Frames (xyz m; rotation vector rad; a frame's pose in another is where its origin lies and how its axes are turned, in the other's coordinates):
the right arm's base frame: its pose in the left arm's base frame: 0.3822 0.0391 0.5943 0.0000 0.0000 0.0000
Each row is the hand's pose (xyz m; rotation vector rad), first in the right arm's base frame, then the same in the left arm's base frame.
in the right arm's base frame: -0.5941 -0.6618 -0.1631 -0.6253 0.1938 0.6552
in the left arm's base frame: -0.2119 -0.6227 0.4312 -0.6253 0.1938 0.6552
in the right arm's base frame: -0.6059 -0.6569 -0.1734 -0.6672 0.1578 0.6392
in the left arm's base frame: -0.2237 -0.6178 0.4209 -0.6672 0.1578 0.6392
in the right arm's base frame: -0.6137 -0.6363 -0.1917 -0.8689 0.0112 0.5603
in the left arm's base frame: -0.2315 -0.5972 0.4026 -0.8689 0.0112 0.5603
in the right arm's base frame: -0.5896 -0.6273 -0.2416 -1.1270 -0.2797 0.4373
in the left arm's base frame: -0.2074 -0.5882 0.3527 -1.1270 -0.2797 0.4373
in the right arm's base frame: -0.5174 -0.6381 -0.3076 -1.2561 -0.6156 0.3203
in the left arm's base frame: -0.1352 -0.5990 0.2867 -1.2561 -0.6156 0.3203
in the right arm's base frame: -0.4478 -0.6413 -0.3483 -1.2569 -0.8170 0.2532
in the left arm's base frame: -0.0656 -0.6022 0.2460 -1.2569 -0.8170 0.2532
